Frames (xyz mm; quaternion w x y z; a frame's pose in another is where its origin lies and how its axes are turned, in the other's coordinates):
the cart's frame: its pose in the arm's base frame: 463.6 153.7 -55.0 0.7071 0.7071 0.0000 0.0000
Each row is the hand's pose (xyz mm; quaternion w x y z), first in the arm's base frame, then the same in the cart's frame.
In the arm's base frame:
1: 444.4 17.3 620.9 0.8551 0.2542 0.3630 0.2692
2: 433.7 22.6 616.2 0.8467 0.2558 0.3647 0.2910
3: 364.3 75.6 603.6 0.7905 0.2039 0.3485 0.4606
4: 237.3 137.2 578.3 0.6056 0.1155 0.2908 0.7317
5: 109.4 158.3 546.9 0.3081 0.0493 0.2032 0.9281
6: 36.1 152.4 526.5 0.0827 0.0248 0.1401 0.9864
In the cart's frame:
1: -19.2 675.9 136.4 0.7844 -0.4249 0.4470 -0.0663
2: -29.9 671.2 131.1 0.7796 -0.4178 0.4636 -0.0521
3: -99.3 658.6 78.1 0.7031 -0.4148 0.5721 0.0793
4: -226.3 633.3 16.5 0.5099 -0.3465 0.7230 0.3118
5: -354.2 601.9 -4.6 0.2527 -0.1830 0.7999 0.5126
6: -427.5 581.5 1.3 0.0760 -0.0409 0.7965 0.5984

